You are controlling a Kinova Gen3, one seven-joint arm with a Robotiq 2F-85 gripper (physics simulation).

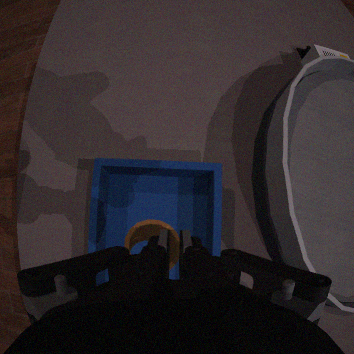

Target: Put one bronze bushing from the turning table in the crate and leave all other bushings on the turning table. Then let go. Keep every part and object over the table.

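Frame: origin at the arm's base, x right, y ahead, z up, level; millimetres.
Seen in the pictures: gripper, fingertip midpoint: [174, 242].
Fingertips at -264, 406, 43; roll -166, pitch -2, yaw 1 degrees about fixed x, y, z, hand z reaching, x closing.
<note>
A point is followed by its place in that frame, as x, y, z.
My gripper [174, 242] @(-264, 406, 43) is shut on the wall of a bronze bushing [150, 223] @(-281, 419, 50), a ring that sits between and to the left of the fingertips. The bushing is held over the blue crate [217, 200] @(-214, 446, -41), over its near part; the fingers hide part of the ring. How high it is above the crate floor, I cannot tell. The crate's near wall is hidden behind my gripper. The turning table [325, 150] @(-52, 518, -38) is a grey round dish with a pale rim at the right; part of it shows, and no bushing shows on that part.
The grey table top [150, 65] @(-309, 663, -91) lies under the crate and the turning table, with its curved edge at the left and wooden floor [15, 125] beyond. A small white label plate [330, 52] @(21, 722, -33) stands at the turning table's far side. Shadows fall left of the crate.
</note>
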